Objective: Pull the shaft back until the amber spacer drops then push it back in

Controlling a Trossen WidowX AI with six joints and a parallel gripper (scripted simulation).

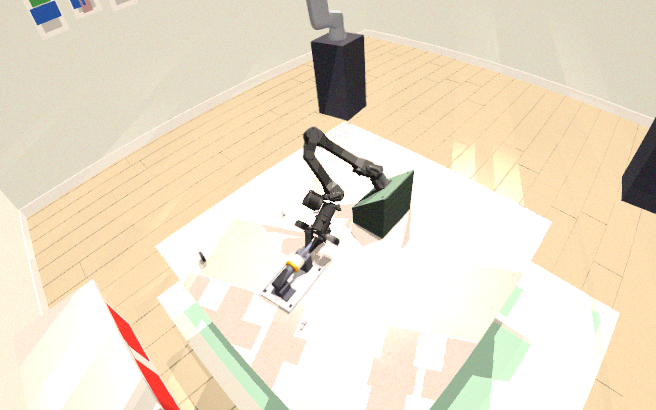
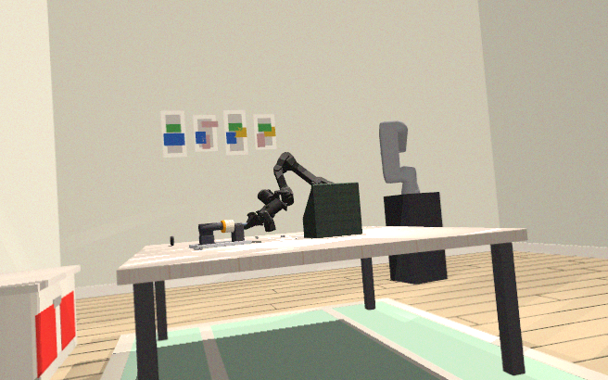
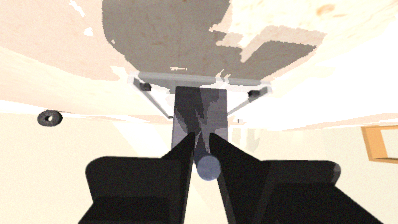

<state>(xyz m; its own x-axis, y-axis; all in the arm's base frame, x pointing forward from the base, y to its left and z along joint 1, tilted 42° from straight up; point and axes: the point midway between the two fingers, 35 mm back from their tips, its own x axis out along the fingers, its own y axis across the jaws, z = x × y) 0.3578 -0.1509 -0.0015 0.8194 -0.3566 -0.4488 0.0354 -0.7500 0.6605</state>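
My gripper tip is 60 mm short of the blue-grey shaft and 20 mm below it. The rest, counted from my gripper tip: white spacer (70 mm ahead, 20 mm above); then amber spacer (90 mm ahead, 20 mm above); then small dark ring (390 mm to the right, 250 mm ahead, 40 mm below).
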